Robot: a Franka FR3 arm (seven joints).
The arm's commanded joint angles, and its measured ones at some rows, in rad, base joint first. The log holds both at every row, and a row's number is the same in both.
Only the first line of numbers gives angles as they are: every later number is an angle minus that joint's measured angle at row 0.
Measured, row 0:
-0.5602 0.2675 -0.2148 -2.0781 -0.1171 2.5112 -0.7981
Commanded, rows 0 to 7:
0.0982 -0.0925 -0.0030 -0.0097 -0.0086 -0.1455 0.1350
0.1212 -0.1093 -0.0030 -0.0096 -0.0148 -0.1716 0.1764
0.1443 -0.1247 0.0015 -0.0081 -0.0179 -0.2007 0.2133
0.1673 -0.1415 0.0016 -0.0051 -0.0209 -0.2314 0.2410
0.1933 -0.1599 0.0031 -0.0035 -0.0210 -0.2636 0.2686
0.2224 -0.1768 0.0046 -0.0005 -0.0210 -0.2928 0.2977
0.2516 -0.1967 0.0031 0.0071 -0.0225 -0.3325 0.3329
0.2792 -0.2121 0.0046 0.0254 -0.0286 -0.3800 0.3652
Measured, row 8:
0.2103 -0.1517 0.0063 0.0063 -0.0056 -0.2672 0.2707
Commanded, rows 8 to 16:
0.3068 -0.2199 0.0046 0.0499 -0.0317 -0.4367 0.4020
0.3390 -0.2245 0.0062 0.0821 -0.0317 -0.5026 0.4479
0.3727 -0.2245 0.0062 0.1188 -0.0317 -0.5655 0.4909
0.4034 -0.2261 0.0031 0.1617 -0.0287 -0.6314 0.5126
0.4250 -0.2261 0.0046 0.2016 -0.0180 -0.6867 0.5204
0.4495 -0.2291 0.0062 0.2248 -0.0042 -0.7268 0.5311
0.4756 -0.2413 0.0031 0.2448 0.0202 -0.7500 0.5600
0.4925 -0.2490 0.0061 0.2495 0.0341 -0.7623 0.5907
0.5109 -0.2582 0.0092 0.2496 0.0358 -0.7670 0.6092
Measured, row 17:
0.4606 -0.2406 0.0123 0.2169 0.0051 -0.7101 0.5456
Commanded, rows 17 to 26:
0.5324 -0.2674 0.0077 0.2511 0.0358 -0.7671 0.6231
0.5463 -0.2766 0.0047 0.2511 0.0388 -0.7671 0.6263
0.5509 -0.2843 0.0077 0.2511 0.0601 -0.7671 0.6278
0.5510 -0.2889 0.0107 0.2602 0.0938 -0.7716 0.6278
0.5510 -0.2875 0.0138 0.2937 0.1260 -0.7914 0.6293
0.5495 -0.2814 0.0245 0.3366 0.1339 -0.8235 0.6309
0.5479 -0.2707 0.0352 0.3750 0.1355 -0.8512 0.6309
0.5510 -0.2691 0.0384 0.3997 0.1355 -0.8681 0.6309
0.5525 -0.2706 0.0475 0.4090 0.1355 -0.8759 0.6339
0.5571 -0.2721 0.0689 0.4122 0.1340 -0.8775 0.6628
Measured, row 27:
0.5510 -0.2795 0.0337 0.3554 0.1119 -0.8265 0.6207
